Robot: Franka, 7 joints.
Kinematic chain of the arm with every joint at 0, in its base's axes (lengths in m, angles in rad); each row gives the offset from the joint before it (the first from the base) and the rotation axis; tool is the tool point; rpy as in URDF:
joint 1: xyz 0 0 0.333 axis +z
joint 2: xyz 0 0 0 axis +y
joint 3: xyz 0 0 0.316 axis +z
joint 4: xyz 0.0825 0 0 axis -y
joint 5: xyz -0.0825 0 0.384 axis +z
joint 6: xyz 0 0 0 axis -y
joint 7: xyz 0.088 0 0 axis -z
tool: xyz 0 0 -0.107 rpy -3.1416 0 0
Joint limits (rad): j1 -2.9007..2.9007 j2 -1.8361..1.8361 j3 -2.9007..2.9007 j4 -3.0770..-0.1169 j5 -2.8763..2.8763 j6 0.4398..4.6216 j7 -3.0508..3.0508
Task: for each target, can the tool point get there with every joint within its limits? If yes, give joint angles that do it. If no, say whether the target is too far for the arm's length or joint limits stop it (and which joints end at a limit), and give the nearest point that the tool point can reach.
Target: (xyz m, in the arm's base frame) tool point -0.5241 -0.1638 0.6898
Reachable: yes | joints 1.3268 -0.5720 1.3864 -1.3184 -1.8693 3.9602 -0.7981
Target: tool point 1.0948 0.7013 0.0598
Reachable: no: too far | nearest point 0.7070 0.4529 0.1566 | short by 0.471 m
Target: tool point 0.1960 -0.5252 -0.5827
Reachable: no: too far | nearest point 0.1632 -0.4374 -0.3281 | short by 0.271 m
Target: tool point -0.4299 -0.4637 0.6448
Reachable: yes | joints 0.0441 -0.3610 -2.0594 -1.2870 -0.6837 1.6011 -1.1921
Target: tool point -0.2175 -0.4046 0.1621
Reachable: yes | joints -0.4904 1.4292 -1.2070 -2.4764 0.2017 2.6531 0.3662
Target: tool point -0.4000 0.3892 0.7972
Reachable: yes | joints 0.1118 -1.4398 0.8475 -1.5152 2.1322 2.6661 2.3272
